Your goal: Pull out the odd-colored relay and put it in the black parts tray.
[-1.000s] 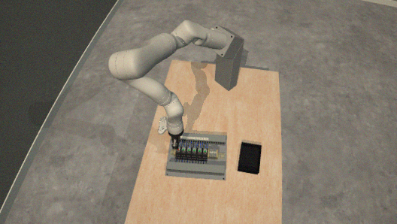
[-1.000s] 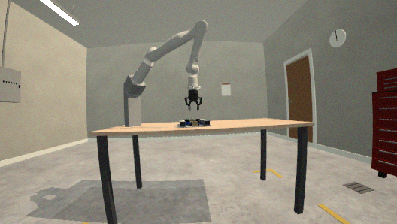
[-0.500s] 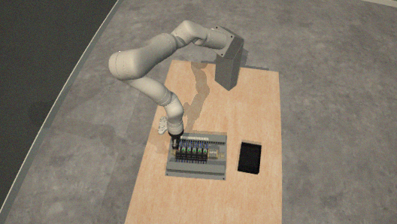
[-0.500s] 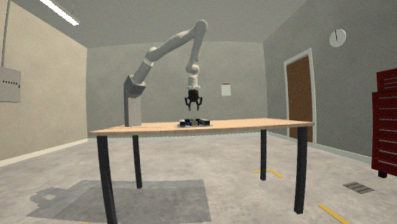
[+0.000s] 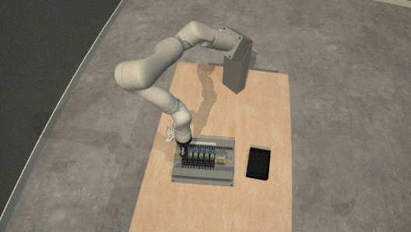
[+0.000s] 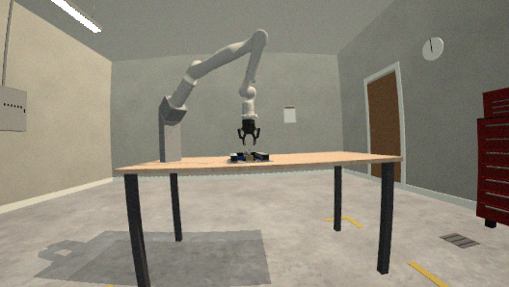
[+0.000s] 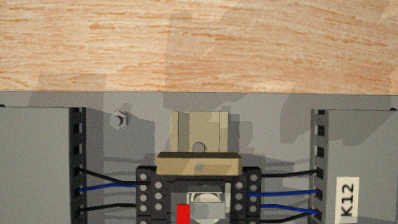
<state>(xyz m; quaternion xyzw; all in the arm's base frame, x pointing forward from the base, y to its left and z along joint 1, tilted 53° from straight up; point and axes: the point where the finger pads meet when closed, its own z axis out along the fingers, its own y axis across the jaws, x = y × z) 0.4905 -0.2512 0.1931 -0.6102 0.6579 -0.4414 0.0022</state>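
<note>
Now: the relay 6 cm below my hand, 1 cm to the right of it and 1 cm behind it. Round my hand: grey relay panel 9 cm to the left, 9 cm below, 3 cm ahead; then black parts tray 36 cm to the left, 12 cm ahead, 9 cm below.
</note>
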